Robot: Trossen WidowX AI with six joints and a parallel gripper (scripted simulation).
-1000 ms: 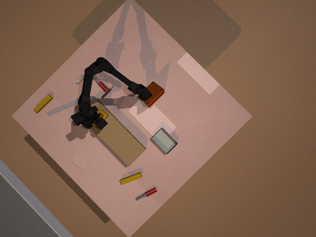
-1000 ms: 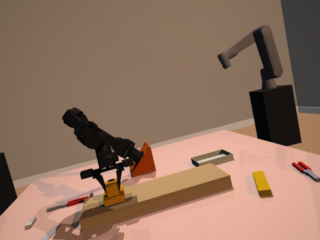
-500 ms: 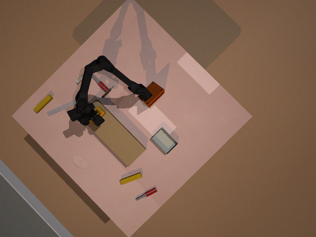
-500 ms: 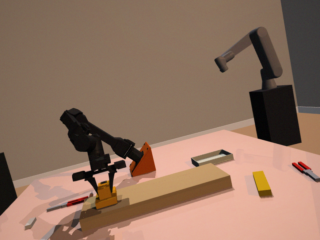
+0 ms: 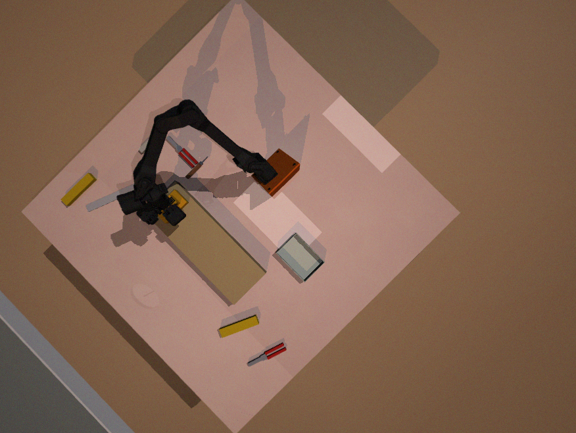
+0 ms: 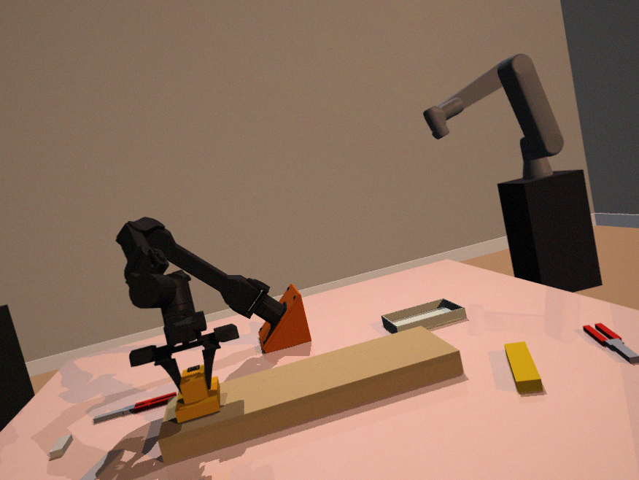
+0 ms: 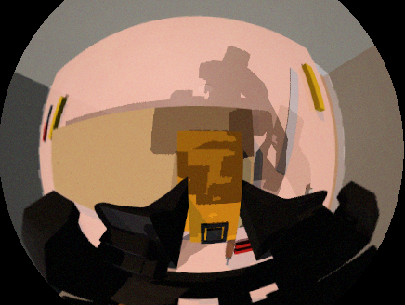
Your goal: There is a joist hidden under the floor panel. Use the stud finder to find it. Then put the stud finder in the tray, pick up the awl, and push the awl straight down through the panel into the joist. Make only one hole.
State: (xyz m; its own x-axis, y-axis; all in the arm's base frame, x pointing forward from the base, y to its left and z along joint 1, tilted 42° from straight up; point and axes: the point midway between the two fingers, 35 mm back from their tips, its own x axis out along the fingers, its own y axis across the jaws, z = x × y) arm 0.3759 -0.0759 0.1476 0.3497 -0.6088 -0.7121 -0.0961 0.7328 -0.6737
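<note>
My gripper tip is now 40 mm past the indicator window and 30 mm below it. Also, from my gripper tip: grey bar: 150 mm ahead, 200 mm to the right, 60 mm below; awl: 190 mm behind, 70 mm to the right, 60 mm below; stud finder: 20 mm behind, 20 mm above.
</note>
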